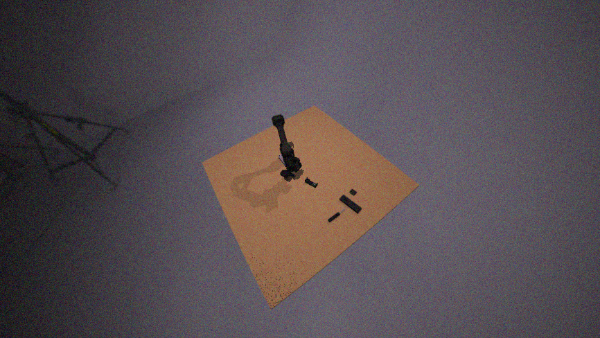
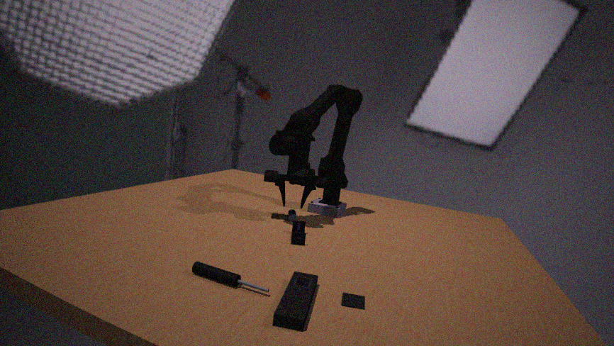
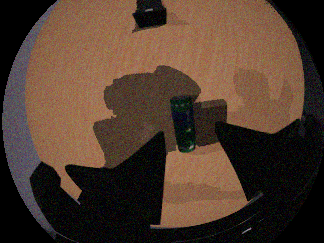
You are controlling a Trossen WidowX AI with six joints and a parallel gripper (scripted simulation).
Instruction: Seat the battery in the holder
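The battery lies 30 mm below my gripper tip. From my gripper tip the other things lie so: black-handled screwdriver (460 mm ahead, 100 mm to the left, 30 mm below); then black remote control (450 mm ahead, 220 mm to the left, 20 mm below); then battery cover (390 mm ahead, 300 mm to the left, 40 mm below).
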